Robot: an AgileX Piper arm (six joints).
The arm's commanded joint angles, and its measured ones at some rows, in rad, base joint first. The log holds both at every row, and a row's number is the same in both.
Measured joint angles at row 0:
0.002 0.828 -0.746 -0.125 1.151 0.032
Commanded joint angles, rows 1 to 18:
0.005 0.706 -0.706 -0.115 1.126 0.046
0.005 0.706 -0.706 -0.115 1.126 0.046
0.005 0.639 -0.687 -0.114 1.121 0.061
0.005 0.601 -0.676 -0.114 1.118 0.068
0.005 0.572 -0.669 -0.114 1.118 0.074
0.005 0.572 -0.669 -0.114 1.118 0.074
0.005 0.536 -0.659 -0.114 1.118 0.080
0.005 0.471 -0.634 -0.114 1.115 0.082
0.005 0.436 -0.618 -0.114 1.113 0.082
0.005 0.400 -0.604 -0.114 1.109 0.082
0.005 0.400 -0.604 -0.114 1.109 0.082
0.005 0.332 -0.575 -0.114 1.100 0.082
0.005 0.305 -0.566 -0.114 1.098 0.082
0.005 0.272 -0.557 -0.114 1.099 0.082
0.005 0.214 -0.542 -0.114 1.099 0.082
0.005 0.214 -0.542 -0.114 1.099 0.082
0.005 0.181 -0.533 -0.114 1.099 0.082
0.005 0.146 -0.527 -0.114 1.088 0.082
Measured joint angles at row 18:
0.002 0.222 -0.545 -0.111 1.111 0.081
